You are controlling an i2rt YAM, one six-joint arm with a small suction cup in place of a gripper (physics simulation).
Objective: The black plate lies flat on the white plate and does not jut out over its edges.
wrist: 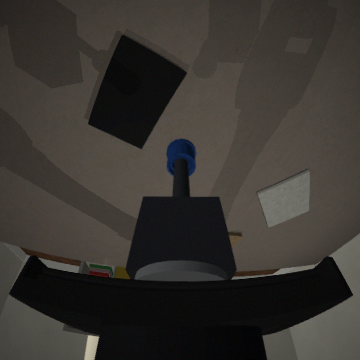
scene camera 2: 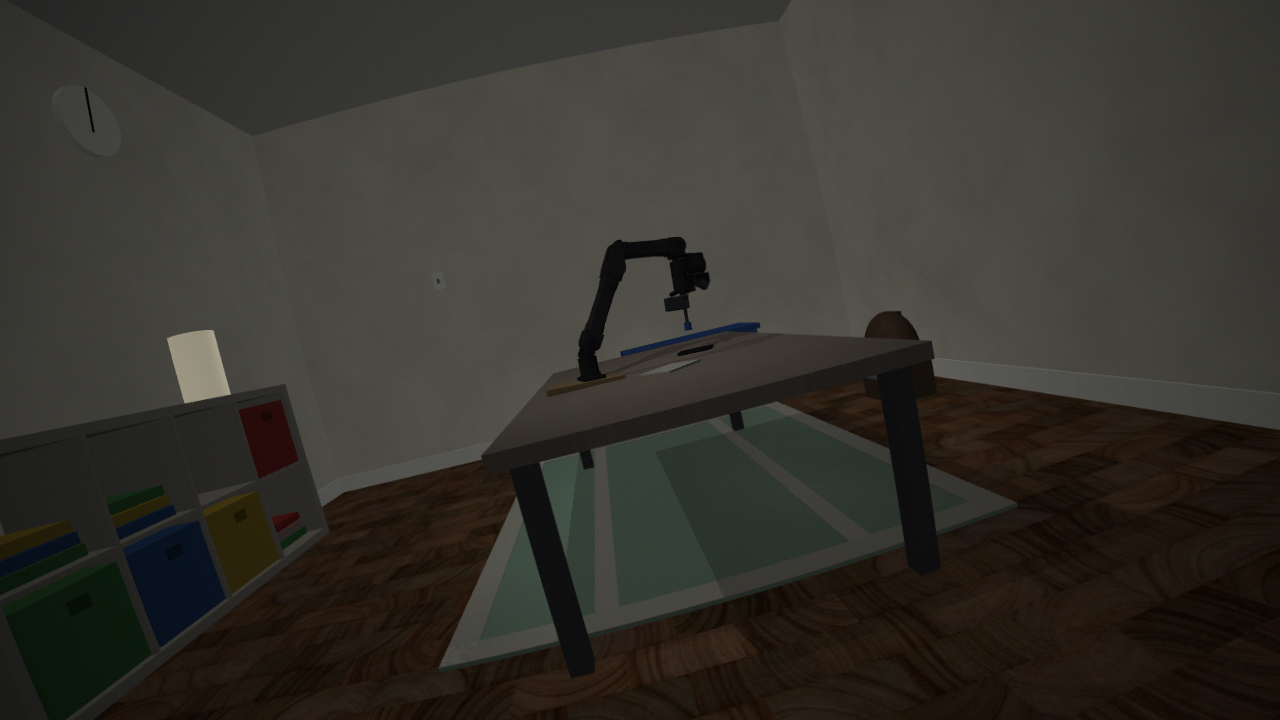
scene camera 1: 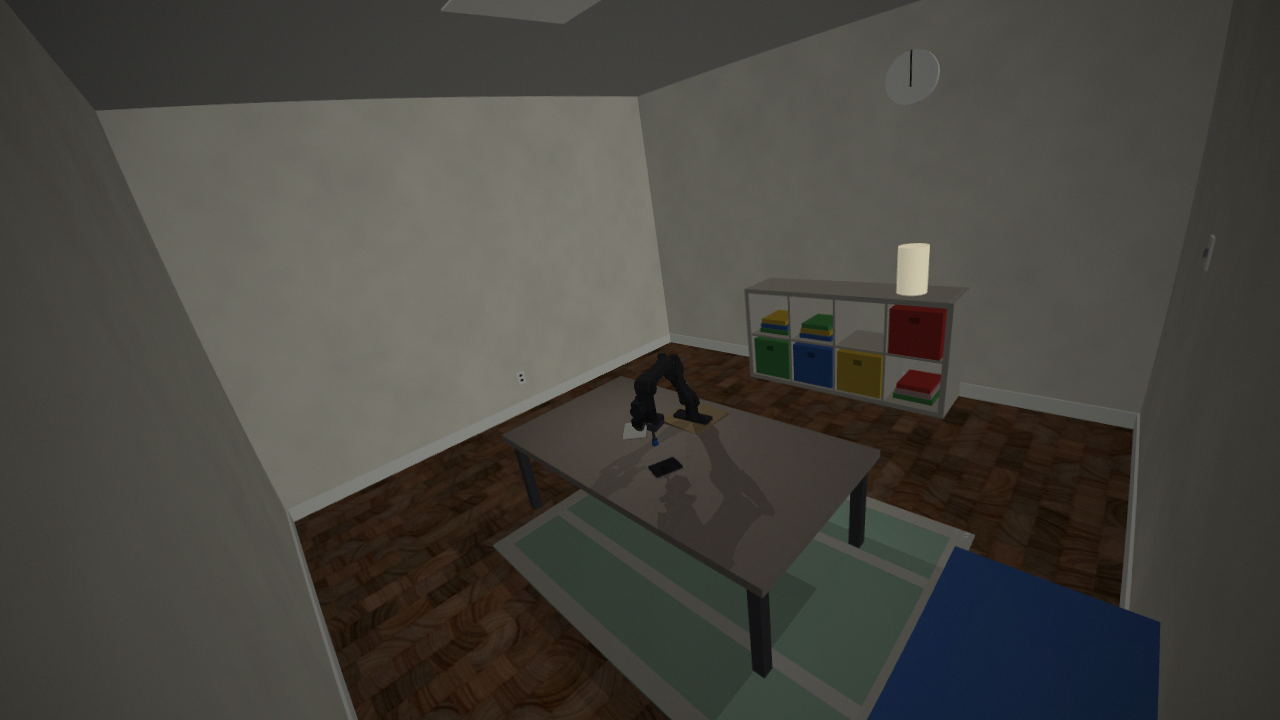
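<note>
The black plate lies on the table, apart from the white plate. The white plate lies flat on the table nearer the arm's base; in scene camera 1 the arm stands close in front of part of it. My gripper, a blue suction cup on a thin rod, is open and hangs above the table with nothing on it. In the wrist view the cup shows between the two plates, nearer the black one.
The arm's base stands on a wooden board at the table's edge. The grey-brown table carries shadows of the arm. A shelf unit with boxes and a lamp stands by the wall. A blue surface lies beyond the table.
</note>
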